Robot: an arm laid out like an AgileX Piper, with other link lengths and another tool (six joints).
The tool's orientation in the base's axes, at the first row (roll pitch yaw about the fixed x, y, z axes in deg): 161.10 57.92 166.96
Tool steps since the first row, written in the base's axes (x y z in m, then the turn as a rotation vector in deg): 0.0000 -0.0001 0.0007 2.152 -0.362 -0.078; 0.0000 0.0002 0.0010 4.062 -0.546 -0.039; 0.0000 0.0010 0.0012 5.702 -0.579 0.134; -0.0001 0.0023 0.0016 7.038 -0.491 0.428; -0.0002 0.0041 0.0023 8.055 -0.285 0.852; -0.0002 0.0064 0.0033 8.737 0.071 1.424; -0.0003 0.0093 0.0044 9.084 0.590 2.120; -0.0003 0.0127 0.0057 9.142 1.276 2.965; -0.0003 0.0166 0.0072 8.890 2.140 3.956; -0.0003 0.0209 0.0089 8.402 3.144 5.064; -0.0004 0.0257 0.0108 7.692 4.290 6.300; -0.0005 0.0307 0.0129 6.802 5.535 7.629; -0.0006 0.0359 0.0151 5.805 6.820 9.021
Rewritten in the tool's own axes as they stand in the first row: -0.0006 0.0000 -0.0004 -1.091 -0.486 1.828; -0.0008 0.0004 -0.0005 -2.134 -0.763 3.415; -0.0009 0.0012 -0.0005 -3.133 -0.854 4.724; -0.0010 0.0025 -0.0006 -4.063 -0.789 5.730; -0.0014 0.0044 -0.0008 -4.924 -0.568 6.413; -0.0019 0.0069 -0.0010 -5.719 -0.156 6.756; -0.0025 0.0099 -0.0012 -6.426 0.455 6.772; -0.0032 0.0135 -0.0014 -7.089 1.272 6.490; -0.0040 0.0176 -0.0016 -7.695 2.306 5.893; -0.0049 0.0221 -0.0019 -8.261 3.511 5.055; -0.0059 0.0272 -0.0023 -8.804 4.889 3.982; -0.0070 0.0324 -0.0028 -9.320 6.390 2.721; -0.0082 0.0379 -0.0033 -9.830 7.947 1.344
